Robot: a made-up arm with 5 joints.
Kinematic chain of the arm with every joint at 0, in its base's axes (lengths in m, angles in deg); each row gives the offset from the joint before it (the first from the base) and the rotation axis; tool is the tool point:
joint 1: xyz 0 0 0.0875 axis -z
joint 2: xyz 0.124 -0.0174 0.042 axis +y
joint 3: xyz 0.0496 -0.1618 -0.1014 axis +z
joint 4: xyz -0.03 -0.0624 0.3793 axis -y
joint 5: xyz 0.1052 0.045 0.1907 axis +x
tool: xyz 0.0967 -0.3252 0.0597
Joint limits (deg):
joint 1: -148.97..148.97
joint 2: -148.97..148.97
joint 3: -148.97..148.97
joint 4: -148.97..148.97
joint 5: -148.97..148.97
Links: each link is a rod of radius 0.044 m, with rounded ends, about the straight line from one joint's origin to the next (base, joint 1, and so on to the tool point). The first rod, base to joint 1, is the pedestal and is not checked.
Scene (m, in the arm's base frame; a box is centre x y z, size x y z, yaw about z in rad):
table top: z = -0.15
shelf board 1: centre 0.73 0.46 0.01 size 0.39 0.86 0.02 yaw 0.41
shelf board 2: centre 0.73 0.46 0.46 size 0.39 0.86 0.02 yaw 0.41
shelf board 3: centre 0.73 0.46 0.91 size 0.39 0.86 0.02 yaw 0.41
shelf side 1: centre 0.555 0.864 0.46 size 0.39 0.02 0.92 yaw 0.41
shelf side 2: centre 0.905 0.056 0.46 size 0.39 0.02 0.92 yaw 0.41
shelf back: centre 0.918 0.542 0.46 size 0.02 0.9 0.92 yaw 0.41
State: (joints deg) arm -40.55 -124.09 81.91 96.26 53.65
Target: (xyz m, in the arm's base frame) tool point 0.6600 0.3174 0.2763
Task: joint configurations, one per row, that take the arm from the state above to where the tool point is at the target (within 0.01 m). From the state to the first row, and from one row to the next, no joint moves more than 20 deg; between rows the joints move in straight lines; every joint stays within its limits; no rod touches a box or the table.
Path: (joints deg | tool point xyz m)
1: -50.54 -104.55 72.66 105.37 47.41 | -0.0017 -0.5294 0.2965
2: -60.53 -85.00 63.41 114.48 41.17 | 0.2275 -0.4782 0.4275
3: -70.52 -65.46 54.16 123.58 34.92 | 0.4294 -0.3348 0.4831
4: -80.51 -45.92 44.91 132.69 28.68 | 0.5597 -0.1507 0.4713
5: -90.49 -26.37 35.66 141.80 22.44 | 0.6098 0.0231 0.4196
6: -101.64 -14.71 32.03 143.23 4.32 | 0.6275 0.1560 0.3291
7: -112.78 -3.04 28.40 144.67 -13.80 | 0.5992 0.2315 0.2506
8: -123.92 8.62 24.76 146.10 -31.92 | 0.5483 0.2533 0.2108
9: -135.06 20.29 21.13 147.54 -50.04 | 0.4853 0.2395 0.2213
10: -146.21 31.95 17.49 148.97 -68.16 | 0.4074 0.2076 0.2763
11: -127.75 22.55 36.50 148.73 -54.55 | 0.5160 0.2769 0.1819
12: -109.29 13.14 55.50 148.48 -40.94 | 0.5919 0.3250 0.1333
13: -90.83 3.73 74.50 148.24 -27.33 | 0.6425 0.3453 0.1658
14: -72.38 -5.68 93.50 147.99 -13.72 | 0.6600 0.3174 0.2763

